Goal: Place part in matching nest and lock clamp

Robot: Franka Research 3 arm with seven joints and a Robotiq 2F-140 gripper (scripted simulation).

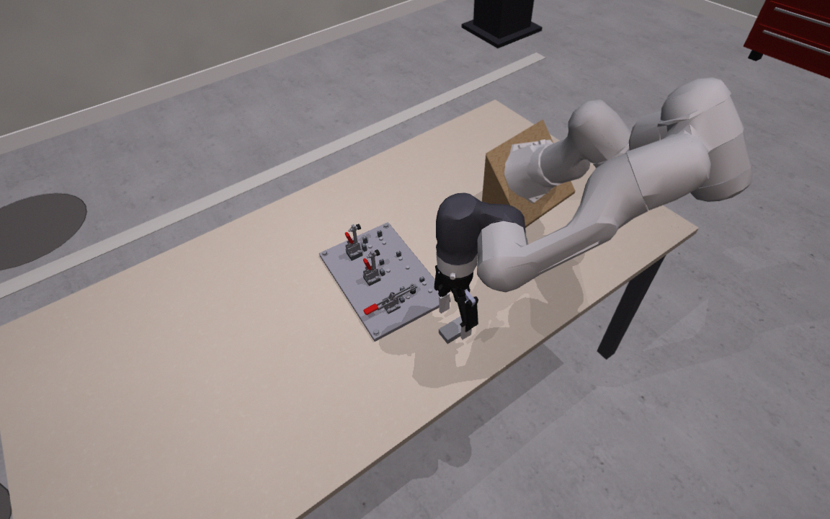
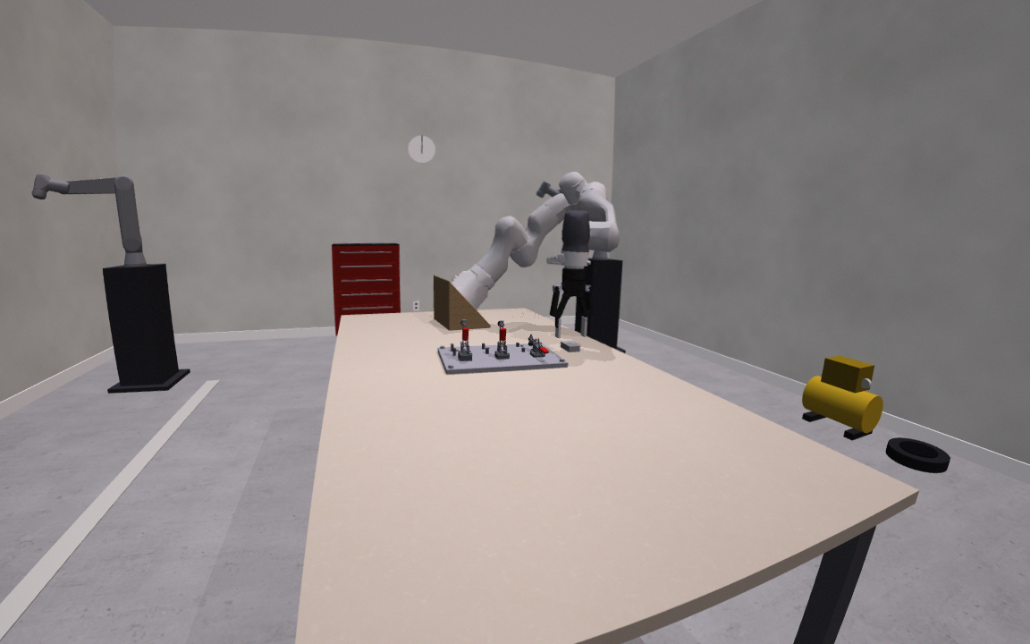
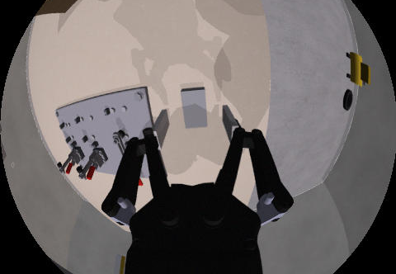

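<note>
My hand is 6 cm above the part. Round my hand: grey fixture plate (26 cm to the right, 6 cm below, 6 cm ahead).
</note>
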